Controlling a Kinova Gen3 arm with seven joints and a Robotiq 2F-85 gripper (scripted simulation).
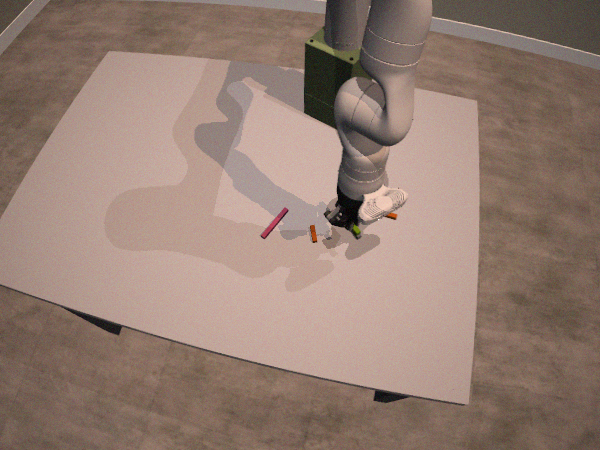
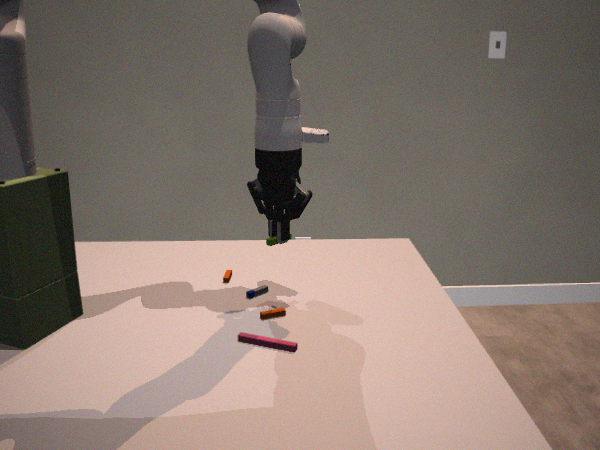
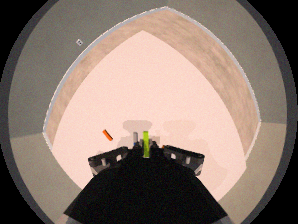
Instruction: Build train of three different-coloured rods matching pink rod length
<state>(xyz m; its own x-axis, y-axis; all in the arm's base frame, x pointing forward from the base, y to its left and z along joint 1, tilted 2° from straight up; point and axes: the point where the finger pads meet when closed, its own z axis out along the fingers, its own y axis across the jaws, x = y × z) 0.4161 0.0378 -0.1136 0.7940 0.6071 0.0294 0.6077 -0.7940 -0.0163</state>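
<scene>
The grey rod is 110 mm below my hand, 30 mm behind it and 20 mm to the left of it. The rest, counted from my hand: pink rod (170 mm to the right, 110 mm below, 40 mm behind); then lime rod (10 mm below); then blue rod (110 mm below, 50 mm behind, 10 mm to the left).
</scene>
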